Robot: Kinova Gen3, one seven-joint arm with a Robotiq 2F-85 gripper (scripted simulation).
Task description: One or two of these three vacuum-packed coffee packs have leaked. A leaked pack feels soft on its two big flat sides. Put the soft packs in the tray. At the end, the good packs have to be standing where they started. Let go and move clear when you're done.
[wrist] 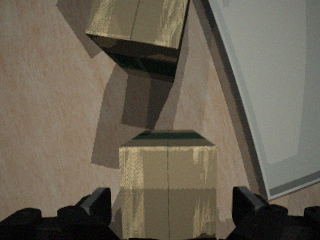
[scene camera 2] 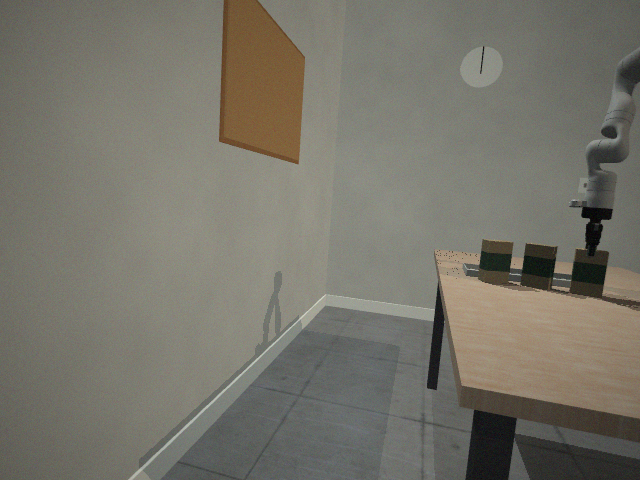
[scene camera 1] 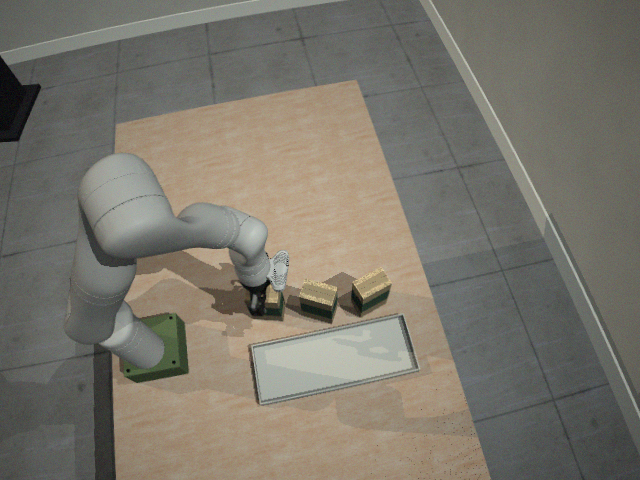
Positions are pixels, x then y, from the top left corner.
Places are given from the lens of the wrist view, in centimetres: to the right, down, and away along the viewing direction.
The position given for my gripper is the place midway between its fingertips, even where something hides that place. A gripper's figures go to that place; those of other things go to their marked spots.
my gripper (wrist: 171, 203): 1, 5, 15
shallow grey tray (wrist: 268, 51): 12, -7, 26
